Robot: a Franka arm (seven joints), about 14 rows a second.
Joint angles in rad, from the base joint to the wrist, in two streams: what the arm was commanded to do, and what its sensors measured. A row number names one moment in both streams.
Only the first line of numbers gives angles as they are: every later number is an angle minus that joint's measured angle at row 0.
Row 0, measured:
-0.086, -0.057, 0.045, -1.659, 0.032, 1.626, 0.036
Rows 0 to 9, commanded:
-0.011, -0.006, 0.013, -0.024, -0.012, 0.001, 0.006
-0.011, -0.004, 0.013, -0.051, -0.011, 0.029, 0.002
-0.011, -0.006, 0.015, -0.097, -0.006, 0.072, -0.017
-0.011, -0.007, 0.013, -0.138, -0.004, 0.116, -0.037
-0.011, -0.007, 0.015, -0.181, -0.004, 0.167, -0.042
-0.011, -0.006, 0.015, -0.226, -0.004, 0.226, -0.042
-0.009, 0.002, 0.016, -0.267, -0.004, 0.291, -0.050
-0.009, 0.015, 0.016, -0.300, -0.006, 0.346, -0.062
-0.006, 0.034, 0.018, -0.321, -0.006, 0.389, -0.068
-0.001, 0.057, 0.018, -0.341, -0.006, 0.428, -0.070
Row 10, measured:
0.000, 0.037, 0.010, -0.294, 0.000, 0.353, -0.040
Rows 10 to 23, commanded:
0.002, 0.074, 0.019, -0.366, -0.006, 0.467, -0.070
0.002, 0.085, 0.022, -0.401, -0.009, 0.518, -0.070
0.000, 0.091, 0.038, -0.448, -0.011, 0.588, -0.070
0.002, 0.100, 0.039, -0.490, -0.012, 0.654, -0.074
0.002, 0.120, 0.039, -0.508, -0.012, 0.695, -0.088
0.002, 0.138, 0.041, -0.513, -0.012, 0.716, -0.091
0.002, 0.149, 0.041, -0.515, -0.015, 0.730, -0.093
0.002, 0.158, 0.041, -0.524, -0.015, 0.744, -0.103
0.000, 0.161, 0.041, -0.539, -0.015, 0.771, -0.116
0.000, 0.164, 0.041, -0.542, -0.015, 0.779, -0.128
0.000, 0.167, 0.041, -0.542, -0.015, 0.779, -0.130
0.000, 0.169, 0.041, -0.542, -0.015, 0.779, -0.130
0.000, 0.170, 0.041, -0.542, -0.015, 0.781, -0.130
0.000, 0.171, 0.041, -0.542, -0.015, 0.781, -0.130
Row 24, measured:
0.002, 0.174, 0.041, -0.532, -0.006, 0.760, -0.104
